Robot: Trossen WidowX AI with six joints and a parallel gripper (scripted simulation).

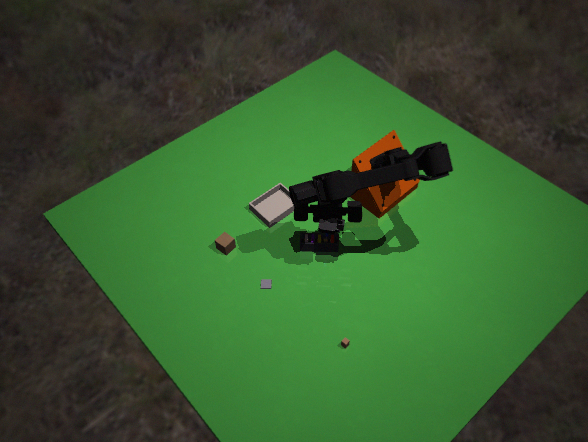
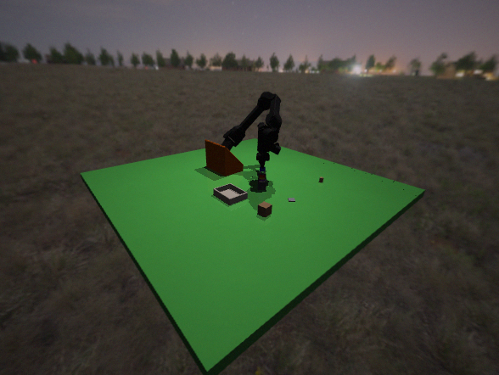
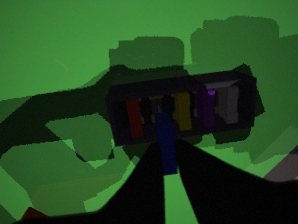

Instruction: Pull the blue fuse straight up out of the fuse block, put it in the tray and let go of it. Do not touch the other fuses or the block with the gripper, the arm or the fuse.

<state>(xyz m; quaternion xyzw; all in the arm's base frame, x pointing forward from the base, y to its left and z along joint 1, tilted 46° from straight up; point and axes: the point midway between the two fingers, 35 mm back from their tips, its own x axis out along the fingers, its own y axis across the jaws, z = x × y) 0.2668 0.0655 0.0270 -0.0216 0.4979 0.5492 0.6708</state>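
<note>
The grey tray is 220 mm to the right of my gripper tip, 80 mm below it and 30 mm ahead of it. Also, from my gripper tip: yellow fuse (60 mm below, 20 mm ahead, 10 mm to the right); blue fuse (10 mm below); red fuse (60 mm below, 10 mm to the left, 10 mm behind).
</note>
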